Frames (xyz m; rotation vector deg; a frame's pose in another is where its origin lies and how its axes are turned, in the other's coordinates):
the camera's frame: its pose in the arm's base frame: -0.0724 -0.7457 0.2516 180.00 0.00 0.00
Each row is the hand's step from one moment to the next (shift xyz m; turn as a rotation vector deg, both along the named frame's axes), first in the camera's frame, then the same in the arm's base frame.
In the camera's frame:
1: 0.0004 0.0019 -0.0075 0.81 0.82 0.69
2: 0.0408 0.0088 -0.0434 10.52 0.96 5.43
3: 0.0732 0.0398 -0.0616 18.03 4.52 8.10
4: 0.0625 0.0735 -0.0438 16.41 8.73 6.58
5: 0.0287 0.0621 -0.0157 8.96 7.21 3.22
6: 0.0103 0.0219 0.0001 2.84 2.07 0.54
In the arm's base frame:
1: 0.0004 -0.0019 0.0075 0.81 -0.82 -0.69
2: 0.0408 -0.0088 0.0434 10.52 -0.96 -5.43
3: 0.0732 -0.0398 0.0616 18.03 -4.52 -8.10
4: 0.0625 -0.0735 0.0438 16.41 -8.73 -6.58
5: 0.0287 -0.0621 0.0157 8.96 -7.21 -3.22
6: 0.0103 -0.0219 -0.0001 2.84 -2.07 -0.54

